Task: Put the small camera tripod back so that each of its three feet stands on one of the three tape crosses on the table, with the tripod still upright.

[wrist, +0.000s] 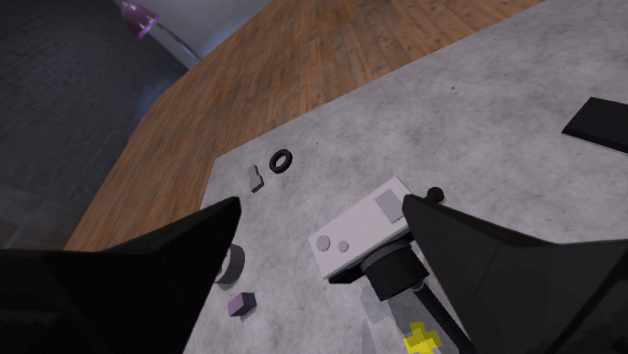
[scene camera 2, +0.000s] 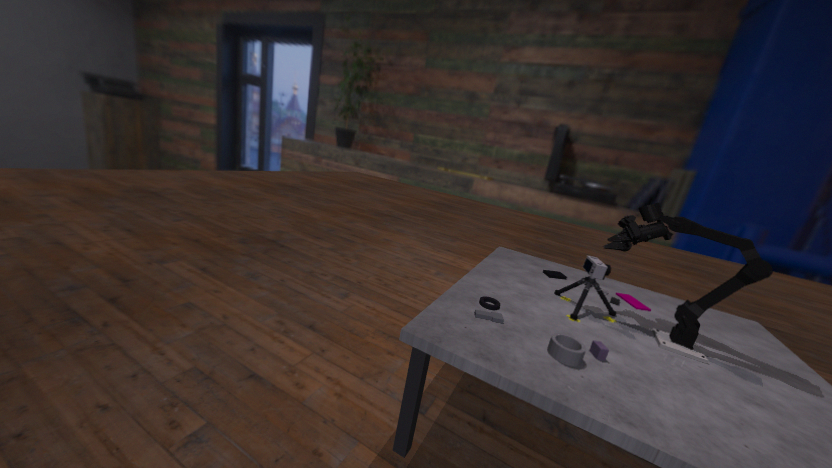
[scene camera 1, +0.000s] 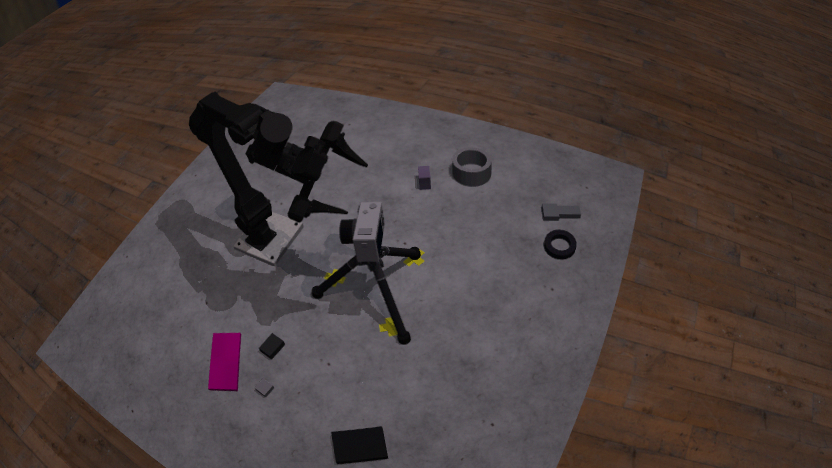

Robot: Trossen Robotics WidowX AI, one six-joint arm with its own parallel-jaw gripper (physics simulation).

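The tripod stands upright, carrying a pale camera. One foot stands at the edge of a yellow cross. The foot nearest the arm base is off its cross, and the third foot is beside its cross. A cross shows in the wrist view. My gripper is wide open and empty, above the camera's level and apart from it.
A grey ring and purple block stand on the table. A black ring and grey piece lie right. A magenta slab, dark block and black slab lie nearer scene camera 1.
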